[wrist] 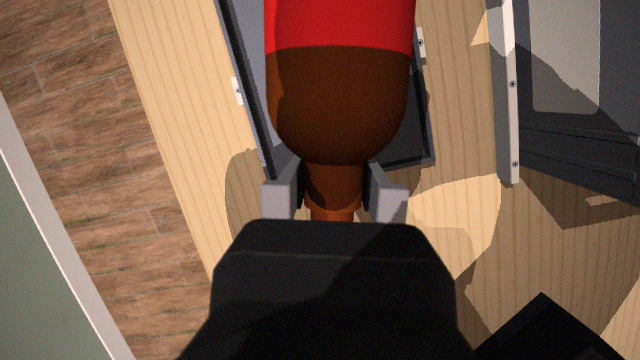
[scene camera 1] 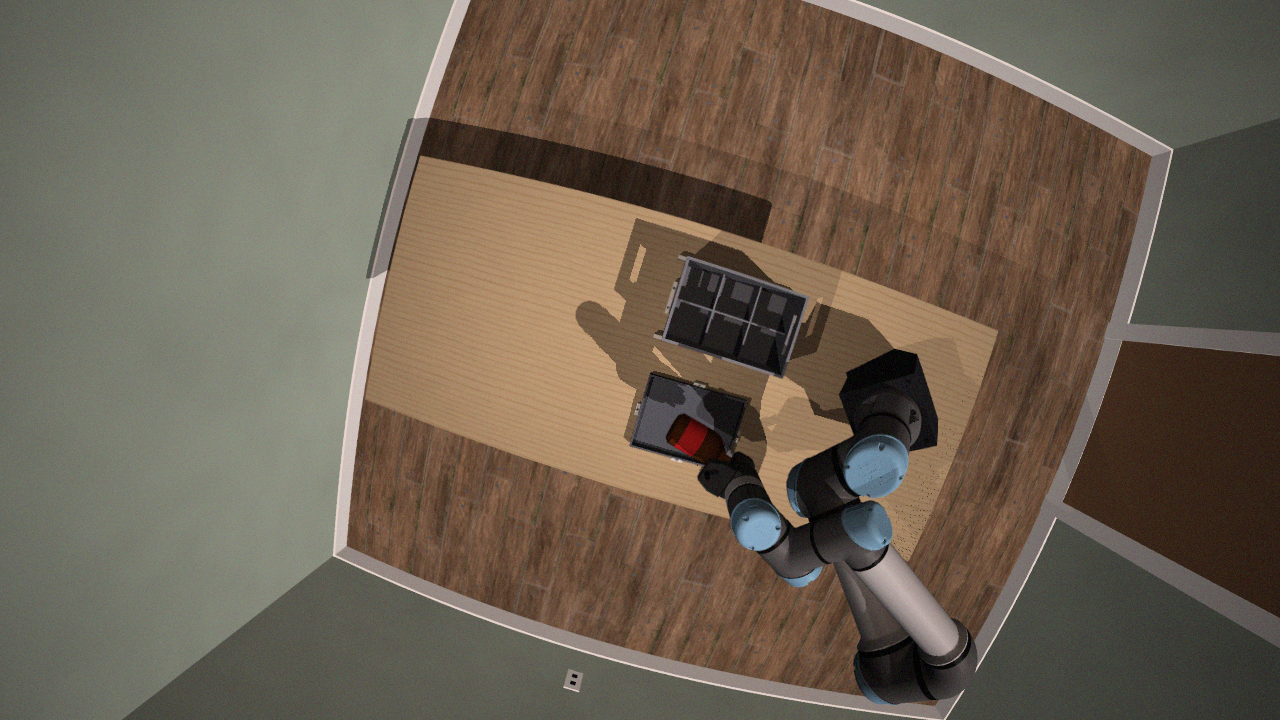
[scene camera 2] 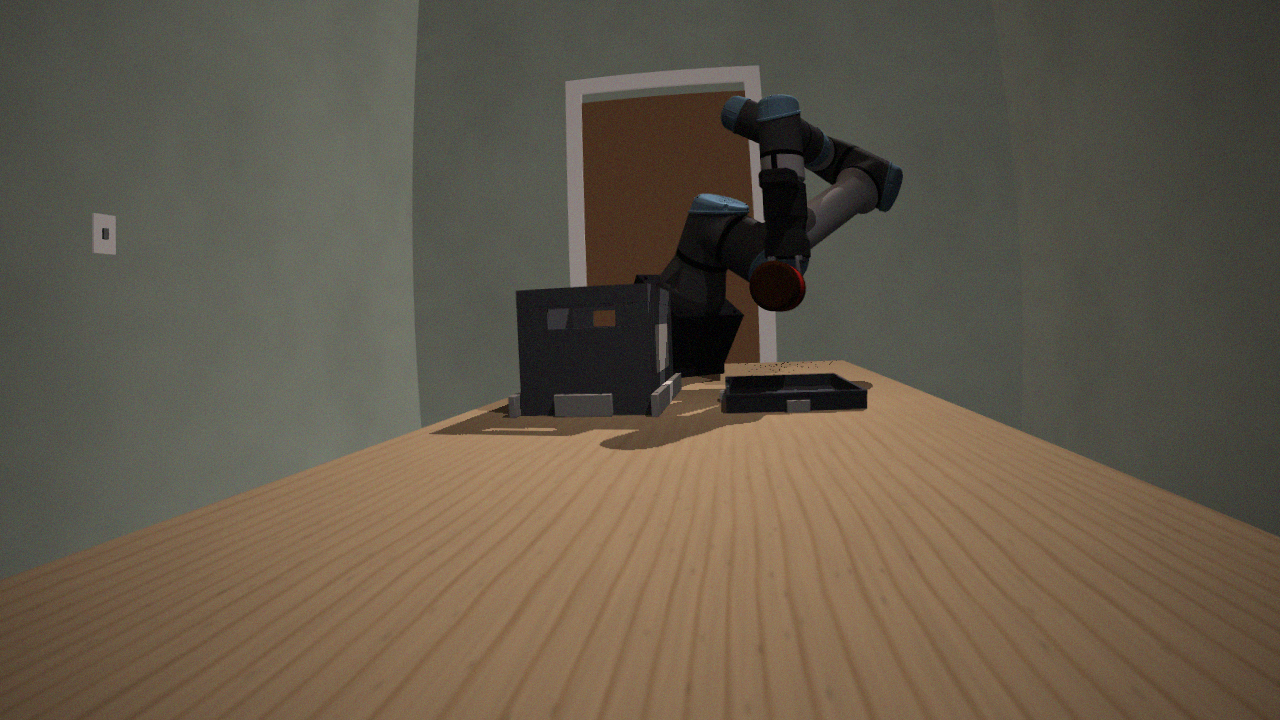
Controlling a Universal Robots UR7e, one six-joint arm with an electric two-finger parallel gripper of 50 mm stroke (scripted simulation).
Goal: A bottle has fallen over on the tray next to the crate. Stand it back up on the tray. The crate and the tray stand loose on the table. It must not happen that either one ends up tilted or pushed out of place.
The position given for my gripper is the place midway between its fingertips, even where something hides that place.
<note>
I see my gripper (wrist: 333, 172), a bottle (scene camera 2: 776, 286) and a dark crate (scene camera 2: 631, 360).
The bottle shows as well in the wrist view (wrist: 337, 86) and in scene camera 1 (scene camera 1: 688, 435). The dark crate also shows in the wrist view (wrist: 570, 69) and in scene camera 1 (scene camera 1: 762, 350).
</note>
